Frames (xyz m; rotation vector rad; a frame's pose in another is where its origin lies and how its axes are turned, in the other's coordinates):
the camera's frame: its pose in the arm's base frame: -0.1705 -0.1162 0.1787 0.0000 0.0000 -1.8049
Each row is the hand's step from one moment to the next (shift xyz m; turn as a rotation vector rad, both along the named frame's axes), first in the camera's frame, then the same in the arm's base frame.
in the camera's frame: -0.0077 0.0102 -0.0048 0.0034 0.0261 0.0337
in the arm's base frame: 0.0117 0.0051 -0.0048 0.0246 -0.0094 0.0337
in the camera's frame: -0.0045 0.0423 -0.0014 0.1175 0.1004 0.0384
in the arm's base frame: 0.0422 -0.0054 -0.0014 0.0704 -0.1376 0.0384
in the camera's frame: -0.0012 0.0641 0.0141 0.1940 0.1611 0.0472
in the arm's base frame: 0.0626 -0.0137 0.0141 0.1117 -0.2261 0.0472
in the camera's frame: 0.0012 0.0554 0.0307 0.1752 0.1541 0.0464
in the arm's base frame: 0.0536 -0.0140 0.0307 0.1093 -0.2062 0.0464
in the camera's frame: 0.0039 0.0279 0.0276 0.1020 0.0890 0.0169
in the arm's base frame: 0.0262 -0.0103 0.0276 0.0629 -0.1199 0.0169
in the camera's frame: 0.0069 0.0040 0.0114 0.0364 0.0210 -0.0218
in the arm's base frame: 0.0023 -0.0076 0.0114 0.0120 -0.0403 -0.0218
